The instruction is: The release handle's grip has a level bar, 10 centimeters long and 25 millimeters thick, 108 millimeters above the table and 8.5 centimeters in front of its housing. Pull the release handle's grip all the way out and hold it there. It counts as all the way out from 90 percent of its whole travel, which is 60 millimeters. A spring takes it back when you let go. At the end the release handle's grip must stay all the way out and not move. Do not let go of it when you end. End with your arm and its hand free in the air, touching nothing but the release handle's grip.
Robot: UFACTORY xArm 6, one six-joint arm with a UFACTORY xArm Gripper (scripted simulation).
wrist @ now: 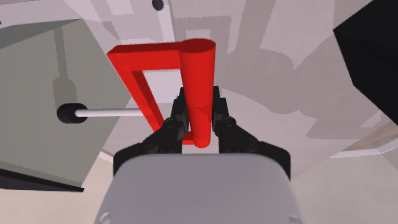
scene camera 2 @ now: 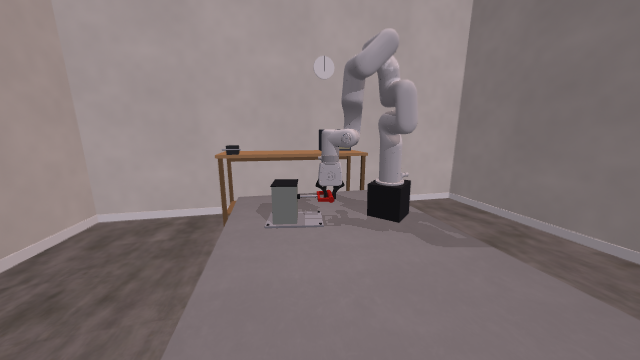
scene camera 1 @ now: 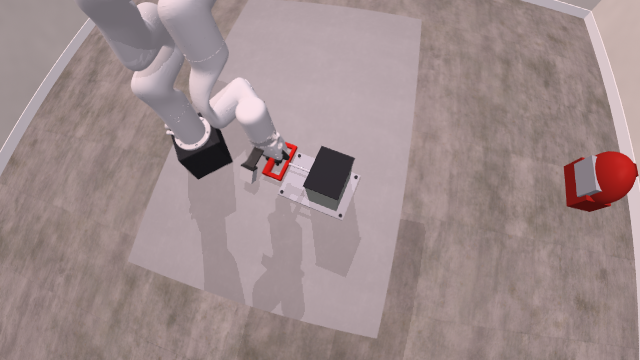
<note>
In view: my gripper (scene camera 1: pixel 275 160) and a grey housing (scene camera 2: pixel 285 196).
My gripper also shows in the wrist view (wrist: pixel 200 96) and in scene camera 2 (scene camera 2: pixel 329 200). The grey housing shows as well in the wrist view (wrist: pixel 59 65).
</note>
